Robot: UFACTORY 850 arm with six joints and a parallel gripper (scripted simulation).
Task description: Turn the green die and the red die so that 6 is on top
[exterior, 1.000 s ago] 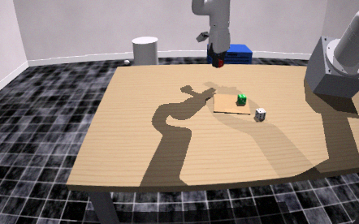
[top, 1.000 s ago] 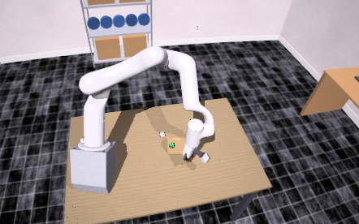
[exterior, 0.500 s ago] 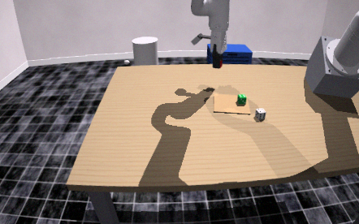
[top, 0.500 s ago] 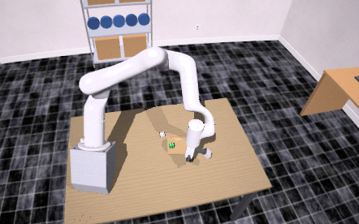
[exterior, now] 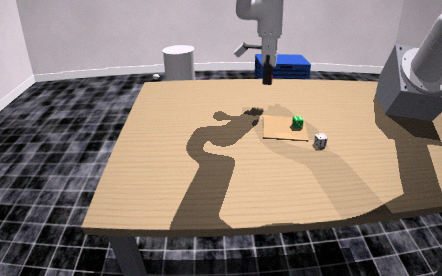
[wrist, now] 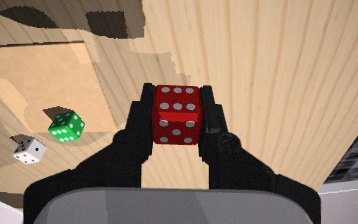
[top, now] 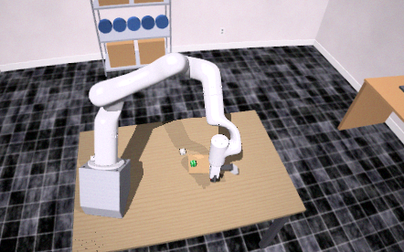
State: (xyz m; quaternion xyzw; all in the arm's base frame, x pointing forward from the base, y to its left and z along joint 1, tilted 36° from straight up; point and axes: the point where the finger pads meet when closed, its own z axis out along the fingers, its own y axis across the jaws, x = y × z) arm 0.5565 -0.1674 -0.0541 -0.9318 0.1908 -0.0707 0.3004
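Now: hand 1 cm above the red die. Also, from my hand: tan mat 18 cm to the left, 11 cm below, 2 cm behind; then green die 18 cm to the left, 9 cm below, 6 cm behind; then white die 28 cm to the left, 10 cm behind, 9 cm below.
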